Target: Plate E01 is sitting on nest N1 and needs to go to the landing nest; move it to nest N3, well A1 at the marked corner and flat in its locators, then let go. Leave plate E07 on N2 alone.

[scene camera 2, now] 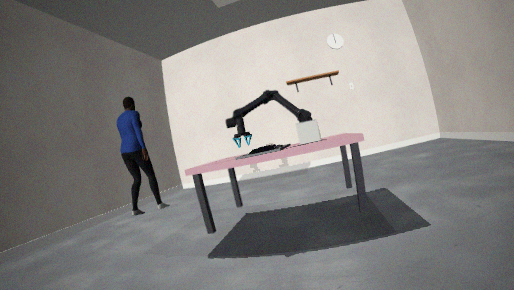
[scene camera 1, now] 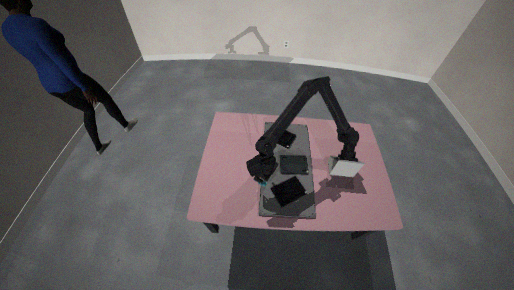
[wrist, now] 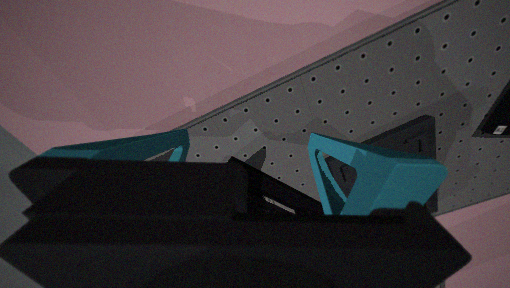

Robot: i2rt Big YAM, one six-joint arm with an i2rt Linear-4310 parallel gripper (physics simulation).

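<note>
Two black plates sit on the grey perforated board (scene camera 1: pixel 302 145) (wrist: pixel 390 85). The near plate (scene camera 1: pixel 289 191) and the far plate (scene camera 1: pixel 286 139) flank an unoccupied dark grey nest (scene camera 1: pixel 294 164) (wrist: pixel 422 142). Part of one black plate (wrist: pixel 501 112) shows at the right of the wrist view, with a small white label; another dark plate (wrist: pixel 287 189) is mostly hidden behind the gripper body. I cannot read which plate is E01 or E07. My gripper (scene camera 1: pixel 262 183) (scene camera 2: pixel 243 142) (wrist: pixel 249 138) is open and empty, its teal fingers above the board's left side, apart from the plates.
The board lies on a pink table (scene camera 1: pixel 220 150) (scene camera 2: pixel 200 168) (wrist: pixel 125 60). The arm's white base block (scene camera 1: pixel 346 168) (scene camera 2: pixel 309 131) stands to the board's right. A person in blue (scene camera 1: pixel 42 57) (scene camera 2: pixel 131 131) stands on the floor left of the table.
</note>
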